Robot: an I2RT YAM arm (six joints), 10 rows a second.
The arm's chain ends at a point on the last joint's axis. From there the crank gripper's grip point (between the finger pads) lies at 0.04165 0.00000 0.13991 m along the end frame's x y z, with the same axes.
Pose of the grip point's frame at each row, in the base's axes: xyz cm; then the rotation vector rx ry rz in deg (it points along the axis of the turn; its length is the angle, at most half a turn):
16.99 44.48 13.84 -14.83 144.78 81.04
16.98 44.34 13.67 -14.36 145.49 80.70
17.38 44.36 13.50 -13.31 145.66 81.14
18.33 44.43 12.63 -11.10 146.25 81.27
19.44 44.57 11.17 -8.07 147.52 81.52
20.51 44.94 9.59 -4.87 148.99 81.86
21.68 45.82 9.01 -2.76 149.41 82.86
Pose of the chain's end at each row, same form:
19.35 32.69 22.11 -14.83 144.78 81.04
19.38 32.60 22.01 -14.36 145.49 80.70
19.77 32.56 21.76 -13.31 145.66 81.14
20.65 32.58 20.84 -11.10 146.25 81.27
21.76 32.69 19.33 -8.07 147.52 81.52
22.87 33.02 17.68 -4.87 148.99 81.86
24.07 33.79 16.93 -2.76 149.41 82.86

